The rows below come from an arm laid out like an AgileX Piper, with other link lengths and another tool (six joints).
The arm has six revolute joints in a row. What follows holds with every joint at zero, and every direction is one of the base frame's.
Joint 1 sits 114.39 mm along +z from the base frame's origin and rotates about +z.
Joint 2 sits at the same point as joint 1 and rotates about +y.
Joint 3 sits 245.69 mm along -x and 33.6 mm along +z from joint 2 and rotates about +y.
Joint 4 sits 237.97 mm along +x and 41.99 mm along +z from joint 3 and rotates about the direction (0.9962, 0, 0.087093).
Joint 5 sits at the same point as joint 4 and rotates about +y.
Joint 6 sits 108.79 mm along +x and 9.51 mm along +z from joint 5 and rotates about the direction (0.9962, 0, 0.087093).
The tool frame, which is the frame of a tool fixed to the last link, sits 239.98 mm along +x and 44 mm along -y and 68.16 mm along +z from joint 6; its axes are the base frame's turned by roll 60.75, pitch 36.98 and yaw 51.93 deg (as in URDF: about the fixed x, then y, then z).
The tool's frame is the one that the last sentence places.
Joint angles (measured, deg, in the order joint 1, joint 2, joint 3, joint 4, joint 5, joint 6), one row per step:
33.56 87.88 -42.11 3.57 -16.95 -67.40
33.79 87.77 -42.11 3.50 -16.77 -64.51
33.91 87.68 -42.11 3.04 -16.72 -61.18
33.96 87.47 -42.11 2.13 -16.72 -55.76
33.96 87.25 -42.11 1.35 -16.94 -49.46
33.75 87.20 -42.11 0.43 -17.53 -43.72
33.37 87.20 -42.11 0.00 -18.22 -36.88
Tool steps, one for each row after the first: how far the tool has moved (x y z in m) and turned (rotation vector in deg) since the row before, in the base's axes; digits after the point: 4 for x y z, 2 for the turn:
0.0003 -0.0004 0.0010 2.15 1.45 -0.89
0.0008 -0.0008 0.0015 2.29 1.42 -0.93
0.0018 -0.0022 0.0032 3.70 2.15 -1.54
0.0031 -0.0037 0.0044 4.57 2.48 -2.01
0.0040 -0.0044 0.0044 4.17 2.00 -1.86
0.0062 -0.0081 0.0039 5.39 2.74 -2.69

